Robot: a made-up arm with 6 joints.
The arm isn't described. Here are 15 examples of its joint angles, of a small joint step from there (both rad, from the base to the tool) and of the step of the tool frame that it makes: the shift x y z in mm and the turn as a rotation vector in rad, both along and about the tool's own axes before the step.
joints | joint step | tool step
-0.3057 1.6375 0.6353 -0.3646 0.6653 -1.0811 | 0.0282 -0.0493 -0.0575 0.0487 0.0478 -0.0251 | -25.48 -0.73 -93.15 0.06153 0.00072 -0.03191
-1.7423 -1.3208 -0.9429 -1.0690 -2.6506 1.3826 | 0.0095 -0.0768 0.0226 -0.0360 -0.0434 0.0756 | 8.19 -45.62 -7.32 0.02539 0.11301 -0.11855
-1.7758 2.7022 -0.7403 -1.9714 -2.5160 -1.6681 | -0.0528 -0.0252 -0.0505 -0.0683 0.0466 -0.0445 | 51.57 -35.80 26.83 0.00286 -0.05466 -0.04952
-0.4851 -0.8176 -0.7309 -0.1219 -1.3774 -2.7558 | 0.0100 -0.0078 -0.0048 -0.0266 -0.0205 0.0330 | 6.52 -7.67 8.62 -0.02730 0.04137 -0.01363
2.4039 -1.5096 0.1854 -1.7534 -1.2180 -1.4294 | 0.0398 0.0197 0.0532 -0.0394 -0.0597 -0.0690 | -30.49 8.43 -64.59 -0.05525 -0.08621 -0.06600
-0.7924 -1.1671 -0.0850 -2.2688 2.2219 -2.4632 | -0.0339 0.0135 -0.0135 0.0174 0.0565 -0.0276 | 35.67 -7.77 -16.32 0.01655 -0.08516 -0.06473
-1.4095 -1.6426 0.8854 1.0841 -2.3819 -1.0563 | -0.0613 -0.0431 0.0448 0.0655 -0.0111 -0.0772 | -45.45 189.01 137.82 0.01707 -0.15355 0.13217
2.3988 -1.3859 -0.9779 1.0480 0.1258 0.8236 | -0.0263 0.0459 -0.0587 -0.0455 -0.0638 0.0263 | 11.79 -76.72 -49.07 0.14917 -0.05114 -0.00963
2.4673 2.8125 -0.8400 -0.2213 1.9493 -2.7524 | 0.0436 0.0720 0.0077 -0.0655 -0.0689 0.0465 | 65.68 15.87 -4.28 0.02335 0.16777 0.07818
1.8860 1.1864 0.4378 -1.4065 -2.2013 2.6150 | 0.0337 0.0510 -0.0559 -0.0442 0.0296 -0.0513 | -154.36 -67.55 -69.58 -0.08273 -0.08489 0.08343
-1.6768 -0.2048 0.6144 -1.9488 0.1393 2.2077 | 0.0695 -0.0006 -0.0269 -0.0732 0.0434 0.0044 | -4.59 -9.49 -71.65 0.01375 -0.12647 -0.00453
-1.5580 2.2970 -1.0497 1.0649 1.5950 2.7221 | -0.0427 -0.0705 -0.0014 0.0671 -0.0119 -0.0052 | -51.61 16.94 33.75 -0.08283 0.03581 -0.04503
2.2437 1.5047 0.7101 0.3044 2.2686 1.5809 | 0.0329 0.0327 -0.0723 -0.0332 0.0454 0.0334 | 129.67 118.42 11.84 0.05193 -0.02130 -0.02910
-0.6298 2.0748 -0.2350 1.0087 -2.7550 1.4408 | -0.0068 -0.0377 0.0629 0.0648 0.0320 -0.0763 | -101.36 -60.46 -65.03 -0.10736 -0.11097 0.11658
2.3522 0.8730 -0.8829 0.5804 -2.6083 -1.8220 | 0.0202 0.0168 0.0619 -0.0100 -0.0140 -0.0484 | 39.80 56.54 32.00 0.00538 -0.07577 0.00778
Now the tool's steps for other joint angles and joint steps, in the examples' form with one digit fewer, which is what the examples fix.
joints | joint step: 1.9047 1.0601 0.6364 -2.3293 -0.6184 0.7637 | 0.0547 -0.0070 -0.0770 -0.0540 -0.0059 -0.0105
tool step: -145.2 47.9 39.5 -0.0550 -0.0817 0.0009
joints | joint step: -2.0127 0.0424 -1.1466 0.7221 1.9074 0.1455 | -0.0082 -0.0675 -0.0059 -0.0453 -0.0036 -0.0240
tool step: 60.3 4.4 0.3 -0.0372 0.0501 0.0149
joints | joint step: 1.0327 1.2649 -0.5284 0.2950 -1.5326 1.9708 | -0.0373 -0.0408 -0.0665 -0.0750 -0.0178 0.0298
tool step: -7.6 -113.3 -11.3 -0.0084 0.0865 0.0909
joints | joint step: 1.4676 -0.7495 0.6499 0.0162 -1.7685 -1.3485 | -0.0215 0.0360 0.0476 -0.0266 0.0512 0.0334
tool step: -4.5 -29.1 -41.5 0.0660 0.0234 0.0042
